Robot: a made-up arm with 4 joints.
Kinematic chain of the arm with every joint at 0, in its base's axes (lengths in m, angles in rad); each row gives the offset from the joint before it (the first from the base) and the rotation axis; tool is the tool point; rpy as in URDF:
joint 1: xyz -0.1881 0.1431 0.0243 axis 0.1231 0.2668 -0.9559
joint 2: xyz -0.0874 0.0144 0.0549 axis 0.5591 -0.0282 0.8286
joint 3: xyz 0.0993 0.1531 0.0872 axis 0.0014 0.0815 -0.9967
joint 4: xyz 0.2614 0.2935 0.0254 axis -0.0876 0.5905 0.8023
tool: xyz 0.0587 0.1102 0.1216 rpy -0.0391 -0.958 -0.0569
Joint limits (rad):
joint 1: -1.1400..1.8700
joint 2: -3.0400..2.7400
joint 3: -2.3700..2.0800
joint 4: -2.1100..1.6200
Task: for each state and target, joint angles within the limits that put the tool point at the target. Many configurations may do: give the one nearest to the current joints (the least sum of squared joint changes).
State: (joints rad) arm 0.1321 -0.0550 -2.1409 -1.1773
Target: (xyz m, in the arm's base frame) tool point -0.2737 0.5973 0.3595
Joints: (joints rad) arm 0.5846 -0.2892 -2.0755 -1.2756
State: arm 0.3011 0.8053 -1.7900 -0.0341
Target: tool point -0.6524 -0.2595 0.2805
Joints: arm -0.5046 1.0446 -1.7518 0.2678
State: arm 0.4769 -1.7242 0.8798 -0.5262
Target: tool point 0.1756 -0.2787 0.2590
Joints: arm 0.4143 -1.1782 0.7680 -0.7865
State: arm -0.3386 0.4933 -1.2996 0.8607
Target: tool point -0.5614 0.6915 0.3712
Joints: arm -0.0521 0.2865 -0.9732 0.7971
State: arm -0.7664 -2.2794 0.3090 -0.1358
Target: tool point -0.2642 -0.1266 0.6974
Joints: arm -0.3176 -2.9265 0.8627 0.0510
